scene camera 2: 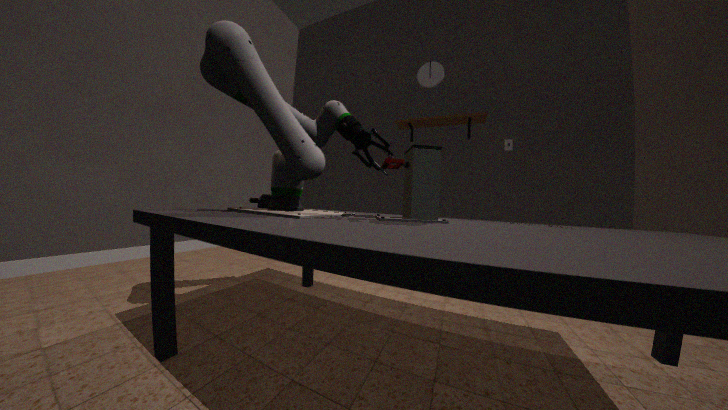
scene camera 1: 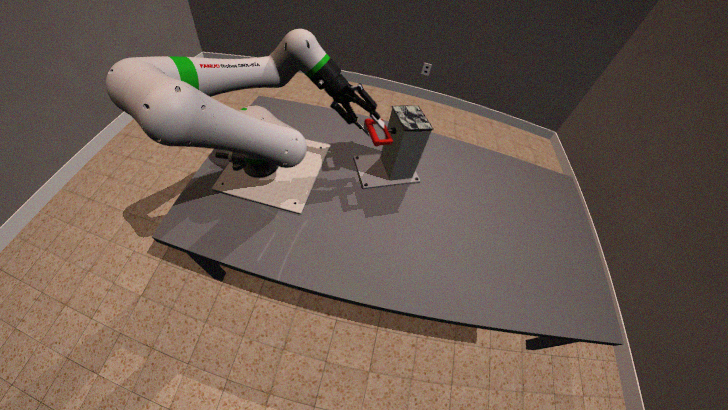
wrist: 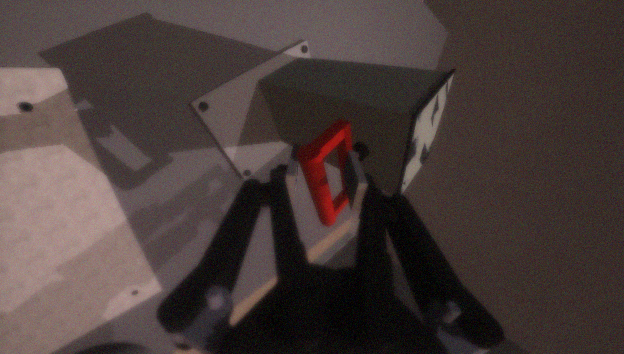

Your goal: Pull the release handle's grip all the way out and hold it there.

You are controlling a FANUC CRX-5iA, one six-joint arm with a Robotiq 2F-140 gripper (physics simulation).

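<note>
The release handle's red rectangular grip (scene camera 1: 370,130) (scene camera 2: 394,163) (wrist: 317,182) stands out sideways from the upper part of a grey-green box-shaped post (scene camera 1: 407,152) (scene camera 2: 426,185) (wrist: 345,90). A short dark shaft (wrist: 360,149) shows between grip and post. My gripper (scene camera 1: 373,127) (scene camera 2: 388,162) (wrist: 322,159) is at the grip, coming in from above on the robot's side. It is shut on the red grip, with one finger at its outer bar and the other at its inner bar beside the post. The exact contact at the pads is dim and partly hidden.
The post stands on a light base plate (scene camera 1: 366,175) with bolts, on the grey table (scene camera 1: 458,244) (scene camera 2: 534,249). The robot's own base plate (scene camera 1: 285,196) is to the left. A wooden shelf (scene camera 2: 443,120) is on the wall in the scene camera 2 view.
</note>
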